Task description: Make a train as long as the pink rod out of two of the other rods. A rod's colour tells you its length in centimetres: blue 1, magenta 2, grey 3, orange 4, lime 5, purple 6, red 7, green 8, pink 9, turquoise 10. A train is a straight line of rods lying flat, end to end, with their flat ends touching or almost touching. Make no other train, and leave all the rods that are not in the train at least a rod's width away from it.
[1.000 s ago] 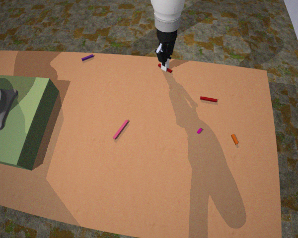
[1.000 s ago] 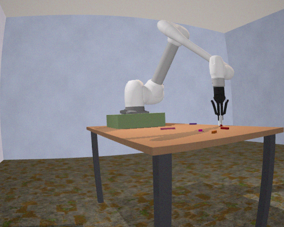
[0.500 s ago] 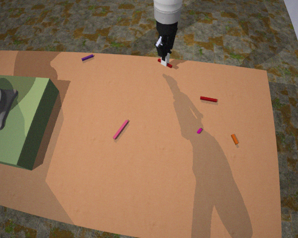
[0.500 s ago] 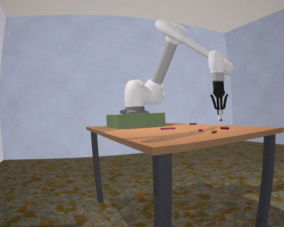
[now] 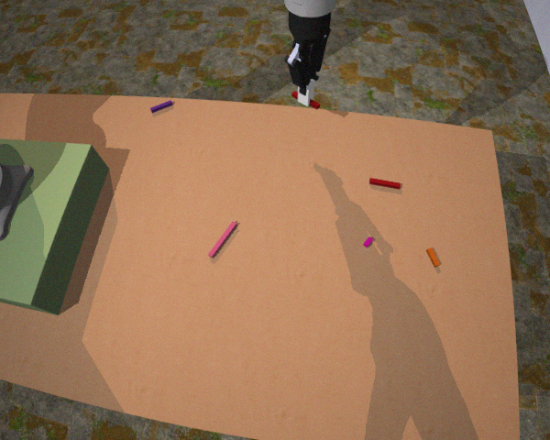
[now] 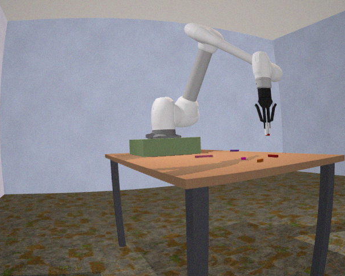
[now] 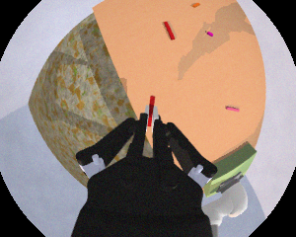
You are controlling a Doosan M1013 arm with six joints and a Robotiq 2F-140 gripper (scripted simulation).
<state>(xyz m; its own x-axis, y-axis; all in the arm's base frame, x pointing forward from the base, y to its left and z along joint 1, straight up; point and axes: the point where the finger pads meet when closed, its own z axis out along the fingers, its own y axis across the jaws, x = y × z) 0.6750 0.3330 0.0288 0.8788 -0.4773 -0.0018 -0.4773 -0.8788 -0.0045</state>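
Right now my hand is 29 cm to the left of the magenta rod, 16 cm short of it and 13 cm above it. Round my hand: purple rod: 38 cm behind, 13 cm below, 3 cm to the left; orange rod: 31 cm to the right, 30 cm ahead, 13 cm below; pink rod: 32 cm to the right, 14 cm behind, 13 cm below.
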